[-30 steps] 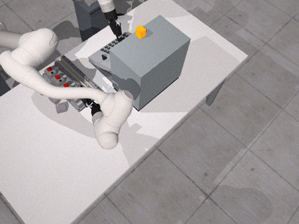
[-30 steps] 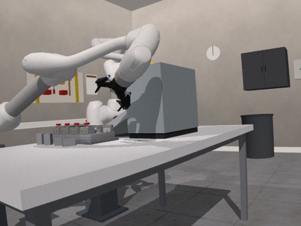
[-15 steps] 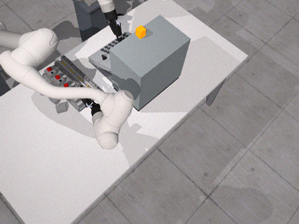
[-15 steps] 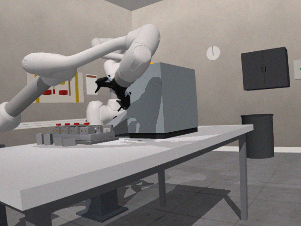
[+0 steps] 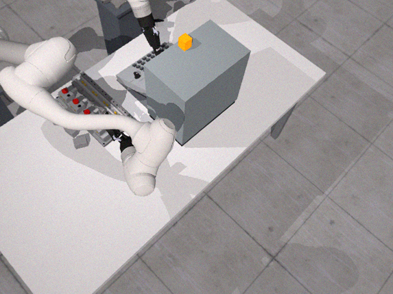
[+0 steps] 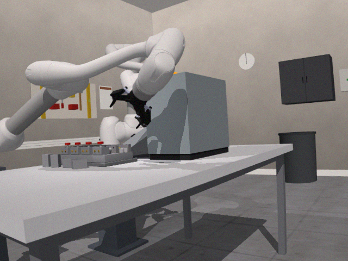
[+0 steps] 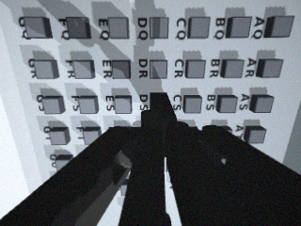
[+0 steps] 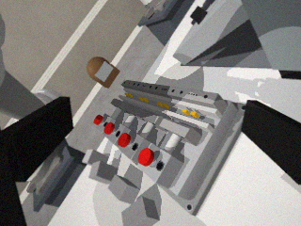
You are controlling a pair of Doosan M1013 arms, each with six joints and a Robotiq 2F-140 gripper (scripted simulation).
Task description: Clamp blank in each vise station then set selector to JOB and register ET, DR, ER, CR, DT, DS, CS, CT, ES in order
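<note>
Now: left hand 50 mm above the key and 10 mm past it. The rest, counted from my left hand: key panel: 70 mm below, 50 mm to the right, 40 mm ahead; then black selector: 160 mm to the right, 20 mm below, 10 mm ahead.
</note>
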